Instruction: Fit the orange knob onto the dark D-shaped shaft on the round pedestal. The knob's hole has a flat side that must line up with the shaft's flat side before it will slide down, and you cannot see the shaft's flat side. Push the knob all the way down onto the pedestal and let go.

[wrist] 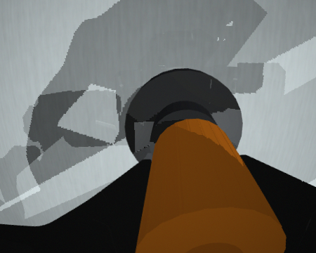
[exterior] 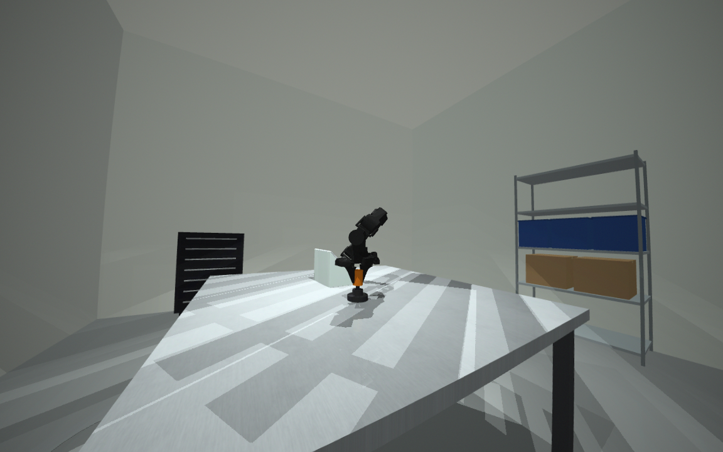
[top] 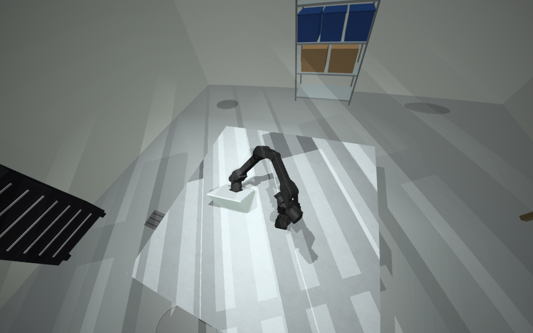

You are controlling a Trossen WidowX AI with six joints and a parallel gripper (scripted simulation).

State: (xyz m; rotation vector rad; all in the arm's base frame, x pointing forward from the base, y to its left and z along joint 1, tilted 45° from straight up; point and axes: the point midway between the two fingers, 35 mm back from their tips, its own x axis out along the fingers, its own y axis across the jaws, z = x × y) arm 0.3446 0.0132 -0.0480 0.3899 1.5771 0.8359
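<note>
The dark round pedestal lies 4 cm below my gripper tip. From my gripper tip the other things lie so: orange knob: 2 cm above.
</note>
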